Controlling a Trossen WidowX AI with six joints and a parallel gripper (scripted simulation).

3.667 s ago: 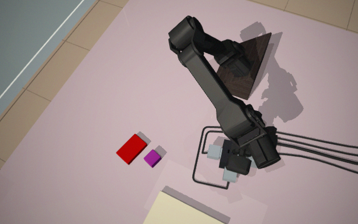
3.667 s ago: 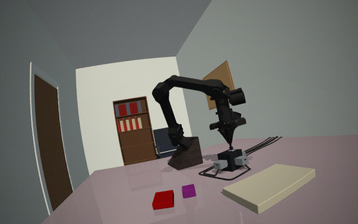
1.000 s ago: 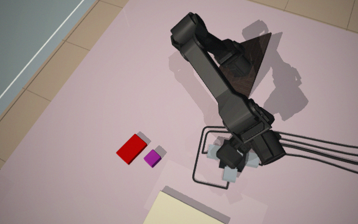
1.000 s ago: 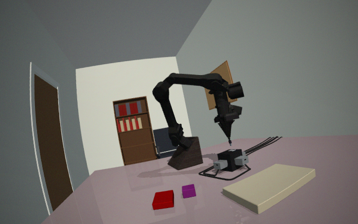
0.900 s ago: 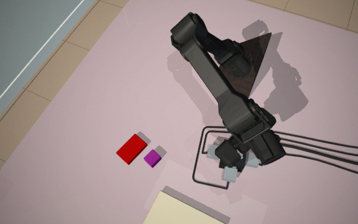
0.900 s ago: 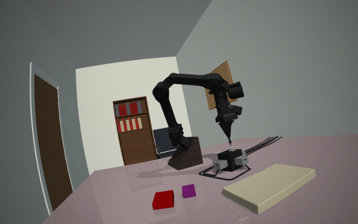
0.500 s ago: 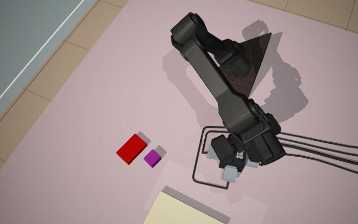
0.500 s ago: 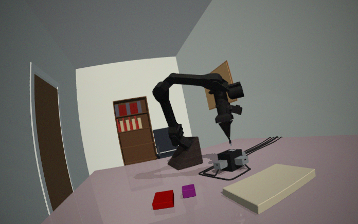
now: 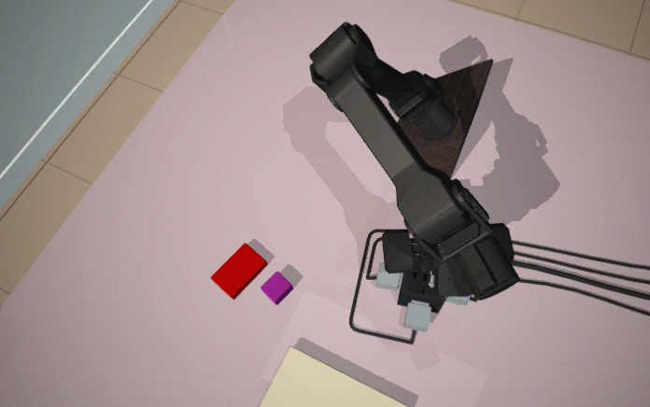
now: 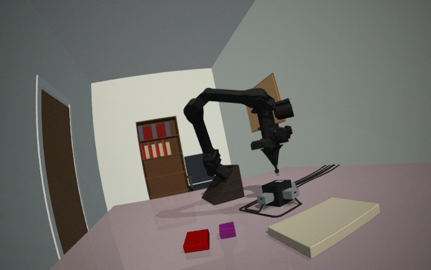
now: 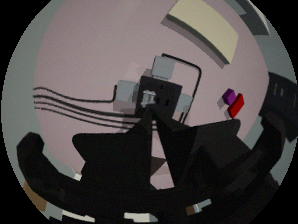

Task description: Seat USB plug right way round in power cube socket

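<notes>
My gripper tip is 2 cm above the usb plug. From my gripper tip the other things lie so: purple cube 13 cm ahead, 25 cm to the right, 12 cm below; then beige slab 29 cm ahead, 6 cm to the right, 12 cm below; then red block 14 cm ahead, 34 cm to the right, 13 cm below.
</notes>
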